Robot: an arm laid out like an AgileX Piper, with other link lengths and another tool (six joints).
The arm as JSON. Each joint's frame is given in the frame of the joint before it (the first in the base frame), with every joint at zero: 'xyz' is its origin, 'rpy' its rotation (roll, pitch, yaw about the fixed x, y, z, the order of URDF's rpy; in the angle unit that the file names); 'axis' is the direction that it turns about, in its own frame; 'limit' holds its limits. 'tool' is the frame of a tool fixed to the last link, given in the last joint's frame.
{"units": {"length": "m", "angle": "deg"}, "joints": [
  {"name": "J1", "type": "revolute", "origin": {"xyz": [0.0, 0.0, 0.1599], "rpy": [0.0, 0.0, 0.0]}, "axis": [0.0, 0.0, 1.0], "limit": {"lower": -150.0, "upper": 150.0}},
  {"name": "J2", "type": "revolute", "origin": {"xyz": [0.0, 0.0, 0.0], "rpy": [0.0, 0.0, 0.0]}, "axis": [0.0, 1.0, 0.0], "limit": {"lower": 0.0, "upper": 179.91}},
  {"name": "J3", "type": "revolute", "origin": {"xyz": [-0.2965, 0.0, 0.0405], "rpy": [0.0, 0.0, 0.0]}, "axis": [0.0, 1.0, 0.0], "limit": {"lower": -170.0, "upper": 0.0}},
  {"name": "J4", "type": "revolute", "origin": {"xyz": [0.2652, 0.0, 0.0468], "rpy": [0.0, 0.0, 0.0]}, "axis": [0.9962, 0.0, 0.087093], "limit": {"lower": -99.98, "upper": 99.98}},
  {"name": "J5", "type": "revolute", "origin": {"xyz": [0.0, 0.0, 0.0], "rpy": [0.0, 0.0, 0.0]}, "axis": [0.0, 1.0, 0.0], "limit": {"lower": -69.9, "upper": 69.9}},
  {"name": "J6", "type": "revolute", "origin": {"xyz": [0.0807, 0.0, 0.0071], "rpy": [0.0, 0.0, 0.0]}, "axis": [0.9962, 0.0, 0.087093], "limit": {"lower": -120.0, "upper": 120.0}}
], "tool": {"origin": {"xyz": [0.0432, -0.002, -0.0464], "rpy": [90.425, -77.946, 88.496]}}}
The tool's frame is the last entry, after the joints.
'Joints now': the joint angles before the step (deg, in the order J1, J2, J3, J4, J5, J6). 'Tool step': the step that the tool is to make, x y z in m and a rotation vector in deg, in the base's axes. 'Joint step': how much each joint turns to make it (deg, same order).
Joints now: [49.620, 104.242, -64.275, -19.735, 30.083, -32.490]
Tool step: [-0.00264, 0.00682, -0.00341, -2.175, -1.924, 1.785]
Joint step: [1.868, 1.047, 0.000, -5.433, 0.116, 3.638]
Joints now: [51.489, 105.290, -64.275, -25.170, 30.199, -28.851]
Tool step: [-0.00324, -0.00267, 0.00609, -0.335, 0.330, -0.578]
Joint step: [0.163, -1.043, 0.001, 0.660, 1.612, -0.220]
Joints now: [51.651, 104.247, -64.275, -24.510, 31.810, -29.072]
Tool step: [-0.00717, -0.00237, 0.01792, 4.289, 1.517, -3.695]
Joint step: [-0.363, -3.138, -0.604, 4.842, 1.489, 0.249]
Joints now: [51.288, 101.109, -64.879, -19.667, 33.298, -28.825]
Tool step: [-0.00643, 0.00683, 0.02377, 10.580, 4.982, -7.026]
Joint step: [-1.637, -2.881, -3.196, 12.584, 0.982, -0.865]
